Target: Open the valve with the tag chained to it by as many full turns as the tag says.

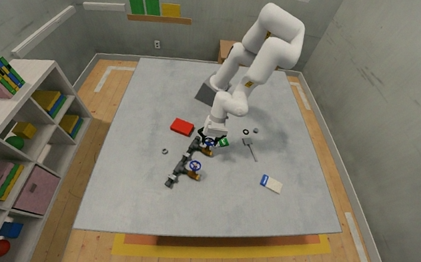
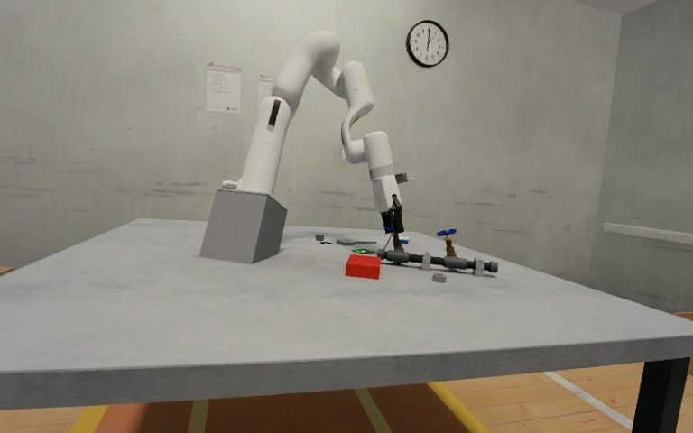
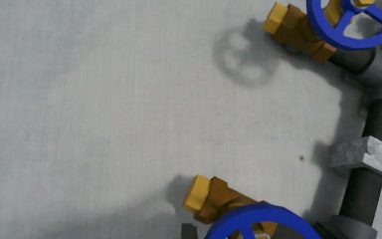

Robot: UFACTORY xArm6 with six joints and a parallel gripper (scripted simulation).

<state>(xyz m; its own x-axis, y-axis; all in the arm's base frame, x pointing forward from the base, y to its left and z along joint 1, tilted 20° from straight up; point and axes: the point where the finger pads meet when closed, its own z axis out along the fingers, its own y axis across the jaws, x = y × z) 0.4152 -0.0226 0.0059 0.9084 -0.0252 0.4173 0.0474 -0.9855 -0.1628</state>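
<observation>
My gripper is now 6 cm past the green tag, 9 cm to the right of it and 9 cm above it. The rest, counted from my hand: grey nut: 4 cm ahead, 24 cm to the right, 9 cm below; then red block: 13 cm behind, 17 cm to the right, 8 cm below; then grey flat tool: 5 cm behind, 25 cm to the left, 9 cm below.
</observation>
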